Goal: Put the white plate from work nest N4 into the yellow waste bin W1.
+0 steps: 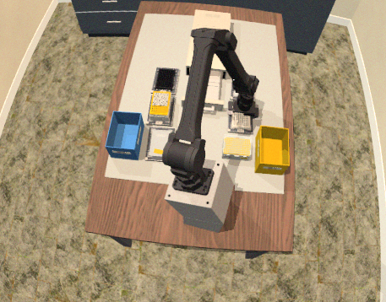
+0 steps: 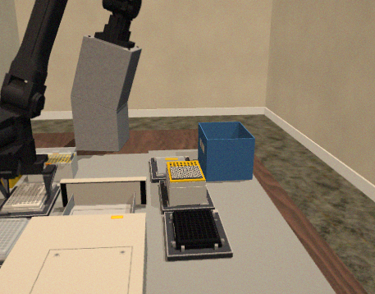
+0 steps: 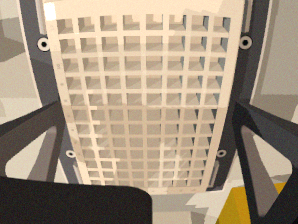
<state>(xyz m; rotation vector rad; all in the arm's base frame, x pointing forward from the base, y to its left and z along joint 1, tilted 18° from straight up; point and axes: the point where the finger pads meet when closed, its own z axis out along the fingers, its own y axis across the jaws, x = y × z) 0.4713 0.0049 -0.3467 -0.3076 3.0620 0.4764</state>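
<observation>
Right now the white plate is right at my hand. Also, from my hand: clear plate 18 cm ahead, 3 cm to the left; then yellow waste bin 15 cm behind, 17 cm to the right, 2 cm above; then dark nest 2 cm below.
</observation>
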